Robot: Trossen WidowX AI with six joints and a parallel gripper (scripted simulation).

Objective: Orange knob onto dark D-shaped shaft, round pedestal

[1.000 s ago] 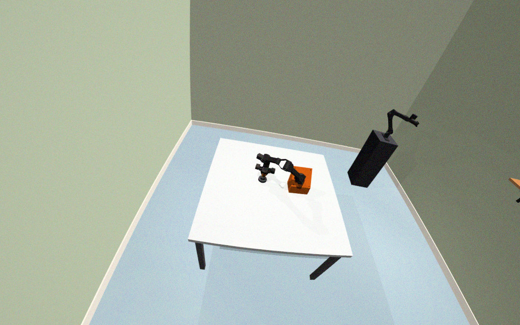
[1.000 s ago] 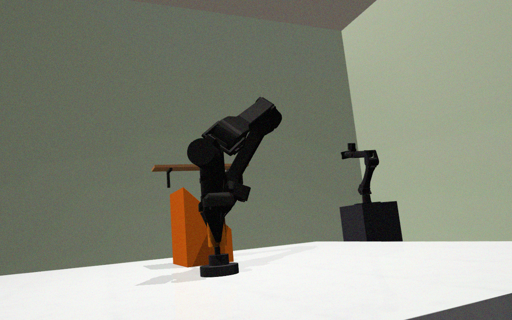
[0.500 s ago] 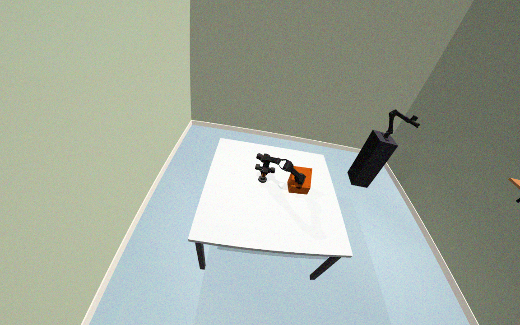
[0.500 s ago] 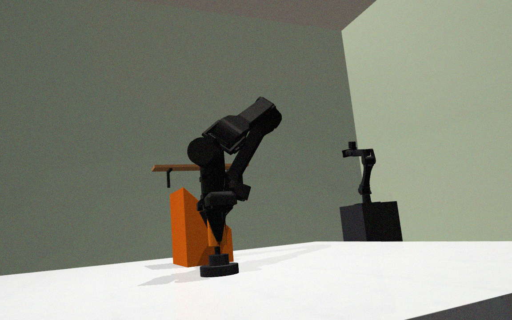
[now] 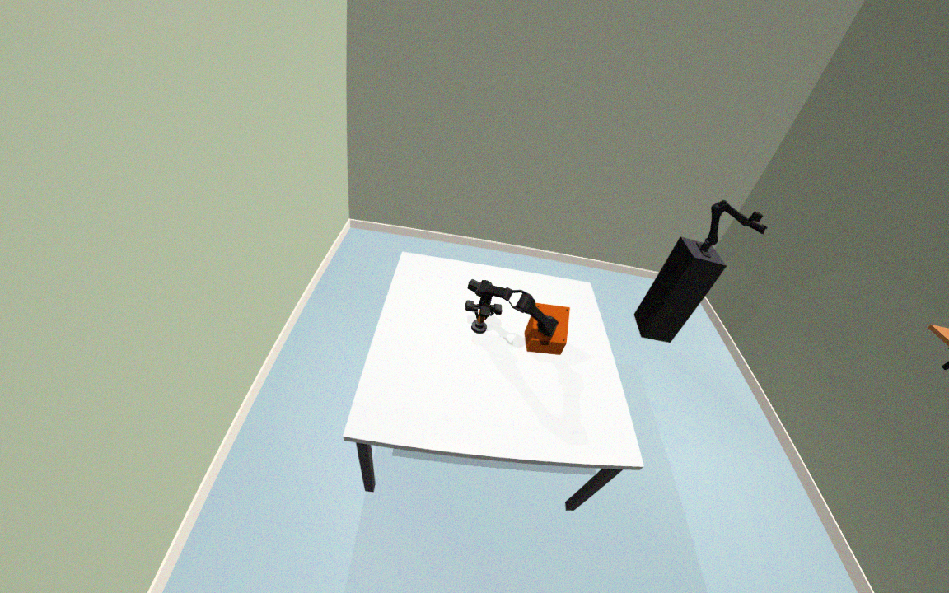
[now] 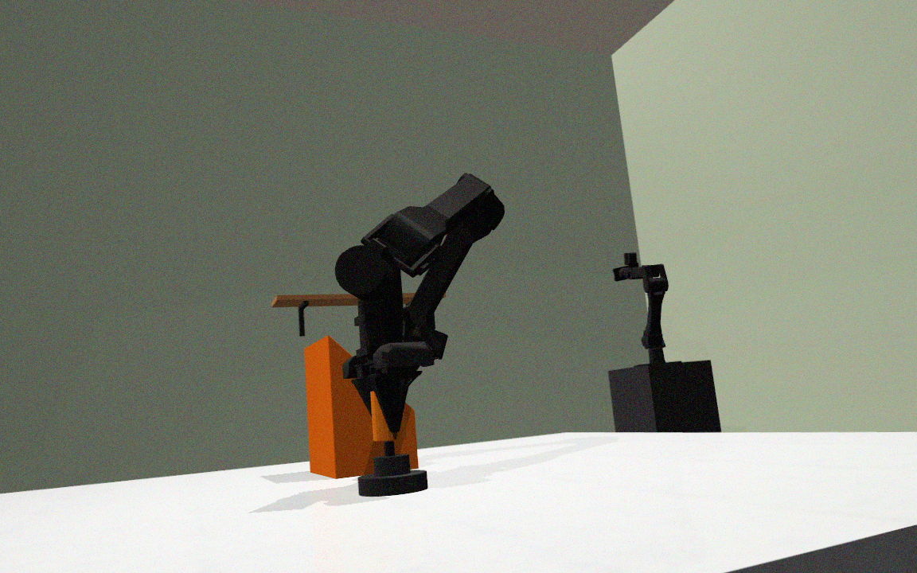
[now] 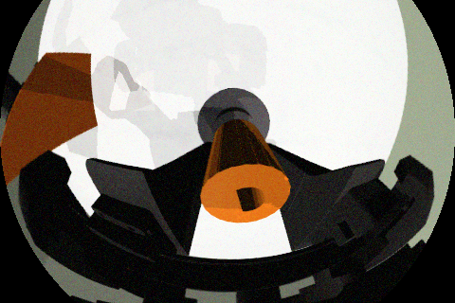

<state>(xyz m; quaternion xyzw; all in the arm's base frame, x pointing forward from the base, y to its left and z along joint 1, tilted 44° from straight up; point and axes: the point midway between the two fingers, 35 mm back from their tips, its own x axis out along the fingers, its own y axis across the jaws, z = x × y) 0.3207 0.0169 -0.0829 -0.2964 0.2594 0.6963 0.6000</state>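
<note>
Now: the round dark pedestal 4 cm below my gripper tip. Round my gripper tip: orange knob: 2 cm above.
</note>
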